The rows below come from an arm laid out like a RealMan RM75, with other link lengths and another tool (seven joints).
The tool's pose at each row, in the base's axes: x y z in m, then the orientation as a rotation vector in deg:
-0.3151 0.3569 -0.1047 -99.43 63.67 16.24
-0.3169 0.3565 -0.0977 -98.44 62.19 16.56
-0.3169 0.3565 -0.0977 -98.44 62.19 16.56
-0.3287 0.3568 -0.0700 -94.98 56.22 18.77
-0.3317 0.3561 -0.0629 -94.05 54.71 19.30
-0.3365 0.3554 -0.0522 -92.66 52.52 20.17
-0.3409 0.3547 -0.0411 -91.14 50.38 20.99
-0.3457 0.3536 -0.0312 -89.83 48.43 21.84
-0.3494 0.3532 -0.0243 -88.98 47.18 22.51
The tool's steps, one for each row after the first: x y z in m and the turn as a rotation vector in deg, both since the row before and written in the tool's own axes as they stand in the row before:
-0.0052 -0.0029 -0.0041 0.91 -1.40 -0.50
0.0000 0.0000 0.0000 0.00 0.00 0.00
-0.0245 -0.0084 -0.0153 2.72 -6.00 -1.77
-0.0062 -0.0025 -0.0038 0.72 -1.53 -0.45
-0.0098 -0.0038 -0.0052 1.02 -2.30 -0.59
-0.0100 -0.0045 -0.0048 1.13 -2.29 -0.55
-0.0095 -0.0036 -0.0045 0.90 -2.13 -0.46
-0.0070 -0.0023 -0.0025 0.53 -1.44 -0.22

